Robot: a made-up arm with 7 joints.
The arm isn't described. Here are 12 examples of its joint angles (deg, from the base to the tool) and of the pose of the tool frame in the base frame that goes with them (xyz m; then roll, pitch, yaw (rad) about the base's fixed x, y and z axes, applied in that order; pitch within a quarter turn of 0, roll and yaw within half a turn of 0).
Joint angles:
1: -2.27 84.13 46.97 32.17 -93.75 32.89 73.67
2: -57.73 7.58 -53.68 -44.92 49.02 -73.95 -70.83
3: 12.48 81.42 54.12 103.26 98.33 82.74 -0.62
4: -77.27 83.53 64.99 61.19 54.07 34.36 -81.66
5: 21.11 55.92 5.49 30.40 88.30 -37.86 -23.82
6: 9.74 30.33 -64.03 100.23 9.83 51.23 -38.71
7: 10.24 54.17 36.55 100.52 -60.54 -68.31 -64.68
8: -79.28 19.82 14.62 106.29 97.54 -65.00 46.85
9: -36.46 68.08 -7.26 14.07 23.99 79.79 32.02
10: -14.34 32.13 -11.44 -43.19 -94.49 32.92 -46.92
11: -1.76 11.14 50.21 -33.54 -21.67 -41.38 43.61
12: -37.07 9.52 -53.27 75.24 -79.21 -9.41 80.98
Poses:
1: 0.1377 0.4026 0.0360 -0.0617 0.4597 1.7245
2: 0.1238 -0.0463 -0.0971 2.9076 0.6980 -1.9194
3: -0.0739 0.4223 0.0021 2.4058 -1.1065 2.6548
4: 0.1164 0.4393 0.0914 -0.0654 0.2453 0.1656
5: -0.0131 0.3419 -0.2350 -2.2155 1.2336 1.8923
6: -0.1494 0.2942 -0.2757 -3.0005 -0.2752 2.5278
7: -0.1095 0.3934 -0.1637 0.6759 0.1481 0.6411
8: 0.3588 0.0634 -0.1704 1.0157 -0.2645 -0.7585
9: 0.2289 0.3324 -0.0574 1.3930 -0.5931 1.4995
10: 0.1409 0.0859 -0.1552 -0.5223 -0.7146 -1.8451
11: 0.0528 0.2060 -0.1422 -1.1764 -0.7417 1.9287
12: 0.2042 0.0587 -0.3702 0.9036 0.3653 1.6664
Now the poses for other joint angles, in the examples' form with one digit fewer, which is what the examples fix.
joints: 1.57 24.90 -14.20 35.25 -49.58 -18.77 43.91
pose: 0.060 0.185 -0.354 0.331 0.559 1.152
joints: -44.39 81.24 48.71 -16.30 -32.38 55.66 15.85
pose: 0.139 0.296 0.142 0.142 -0.663 0.822
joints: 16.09 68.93 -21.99 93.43 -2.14 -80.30 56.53
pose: -0.058 0.407 -0.142 1.463 -0.068 0.408
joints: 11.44 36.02 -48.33 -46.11 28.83 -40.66 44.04
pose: -0.008 0.062 -0.173 -0.053 -0.899 -0.357
